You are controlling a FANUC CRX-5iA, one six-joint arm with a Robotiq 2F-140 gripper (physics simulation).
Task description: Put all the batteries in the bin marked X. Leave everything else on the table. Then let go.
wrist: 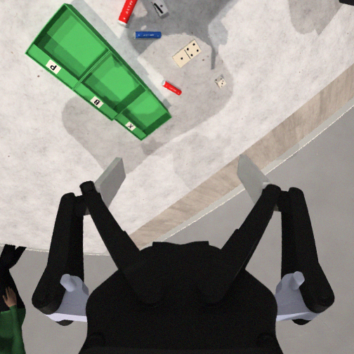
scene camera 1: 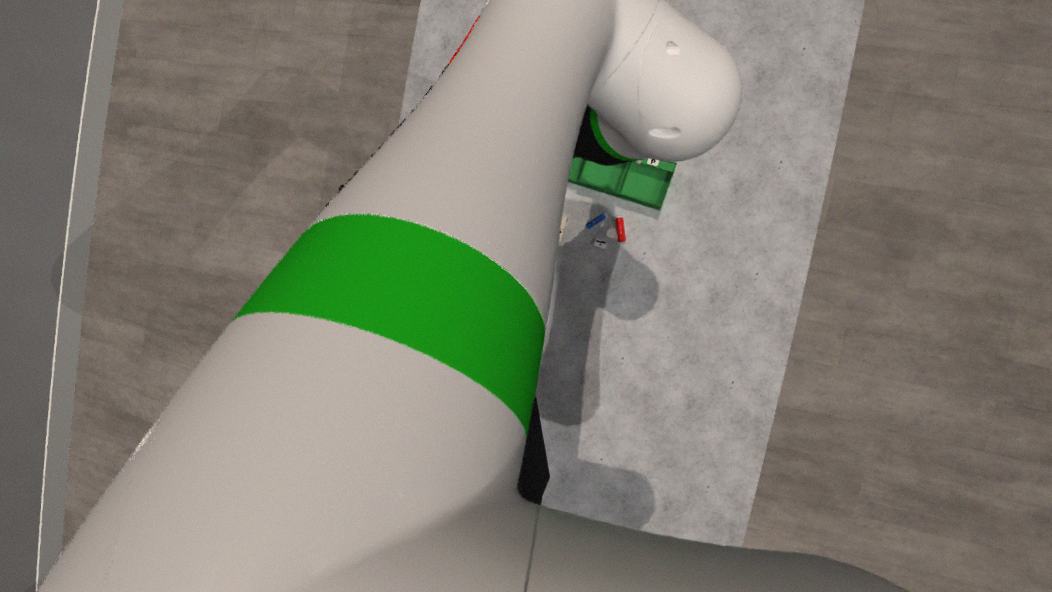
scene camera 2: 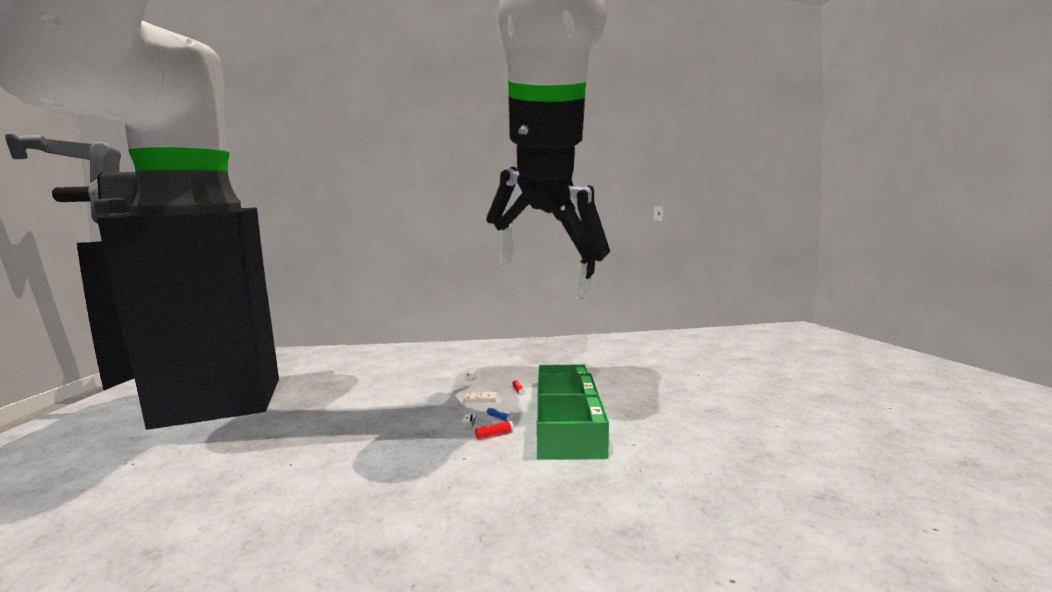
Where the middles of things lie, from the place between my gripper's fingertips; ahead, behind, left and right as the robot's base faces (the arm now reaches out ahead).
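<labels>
The green three-part tray (scene camera 2: 572, 423) is what I measure from here, and my hand is 170 mm above it. My hand is also 80 mm to the left of the tray, and 10 mm short of it.
</labels>
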